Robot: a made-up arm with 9 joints. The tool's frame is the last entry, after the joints.
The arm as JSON. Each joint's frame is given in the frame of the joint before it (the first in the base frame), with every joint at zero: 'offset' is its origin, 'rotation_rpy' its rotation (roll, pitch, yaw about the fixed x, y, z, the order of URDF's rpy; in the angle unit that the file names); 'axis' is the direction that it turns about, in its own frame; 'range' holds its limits. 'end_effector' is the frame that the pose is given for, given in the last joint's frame.
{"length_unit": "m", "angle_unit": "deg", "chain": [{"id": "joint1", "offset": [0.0, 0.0, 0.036], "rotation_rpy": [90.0, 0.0, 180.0], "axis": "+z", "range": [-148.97, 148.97]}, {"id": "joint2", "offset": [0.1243, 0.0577, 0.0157], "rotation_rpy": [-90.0, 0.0, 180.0], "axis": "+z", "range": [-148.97, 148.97]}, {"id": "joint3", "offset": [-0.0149, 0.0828, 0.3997], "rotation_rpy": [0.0, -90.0, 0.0], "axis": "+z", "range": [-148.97, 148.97]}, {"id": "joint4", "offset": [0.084, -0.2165, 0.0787], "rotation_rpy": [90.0, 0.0, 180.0], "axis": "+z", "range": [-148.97, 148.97]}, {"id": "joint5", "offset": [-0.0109, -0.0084, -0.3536], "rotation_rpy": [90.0, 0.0, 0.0], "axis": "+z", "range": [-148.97, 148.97]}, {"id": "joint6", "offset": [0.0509, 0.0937, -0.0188], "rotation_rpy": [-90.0, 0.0, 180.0], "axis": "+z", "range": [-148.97, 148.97]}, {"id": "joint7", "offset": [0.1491, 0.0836, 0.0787], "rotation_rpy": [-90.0, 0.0, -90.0], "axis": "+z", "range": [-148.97, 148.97]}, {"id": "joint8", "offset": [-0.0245, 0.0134, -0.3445], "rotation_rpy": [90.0, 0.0, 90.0], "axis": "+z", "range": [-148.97, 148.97]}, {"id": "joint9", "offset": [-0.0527, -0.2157, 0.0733], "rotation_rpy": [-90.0, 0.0, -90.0], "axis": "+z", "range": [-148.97, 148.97]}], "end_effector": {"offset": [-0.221, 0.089, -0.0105], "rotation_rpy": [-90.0, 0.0, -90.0]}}
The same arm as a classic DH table. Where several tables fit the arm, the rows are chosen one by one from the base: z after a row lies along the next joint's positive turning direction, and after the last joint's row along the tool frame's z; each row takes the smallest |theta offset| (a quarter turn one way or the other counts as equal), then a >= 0, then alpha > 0; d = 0 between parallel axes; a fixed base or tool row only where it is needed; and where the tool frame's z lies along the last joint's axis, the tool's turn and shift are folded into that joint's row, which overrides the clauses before.
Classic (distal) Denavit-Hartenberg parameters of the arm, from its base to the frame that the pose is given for. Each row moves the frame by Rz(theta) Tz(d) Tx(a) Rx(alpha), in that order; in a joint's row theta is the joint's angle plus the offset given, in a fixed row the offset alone. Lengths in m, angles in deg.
base (fixed): a 0.0000, alpha -90.00, d 0.0360, theta offset 0.00
joint1: a -0.1243, alpha -90.00, d 0.0157, theta offset 0.00
joint2: a 0.0828, alpha -90.00, d 0.3420, theta offset 90.00
joint3: a 0.0840, alpha -90.00, d 0.0936, theta offset -90.00
joint4: a 0.0109, alpha -90.00, d -0.5701, theta offset 0.00
joint5: a -0.0509, alpha -90.00, d -0.0104, theta offset 0.00
joint6: a 0.0836, alpha 90.00, d -0.0150, theta offset 90.00
joint7: a 0.0134, alpha 90.00, d -0.1954, theta offset -90.00
joint8: a 0.2157, alpha -90.00, d 0.0488, theta offset -90.00
joint9: a 0.0890, alpha 90.00, d -0.0632, theta offset 90.00
tool (fixed): a 0.0000, alpha 0.00, d -0.2210, theta offset 180.00
Joint limits (deg, base to tool): -148.97..148.97 -148.97..148.97 -148.97..148.97 -148.97..148.97 -148.97..148.97 -148.97..148.97 -148.97..148.97 -148.97..148.97 -148.97..148.97

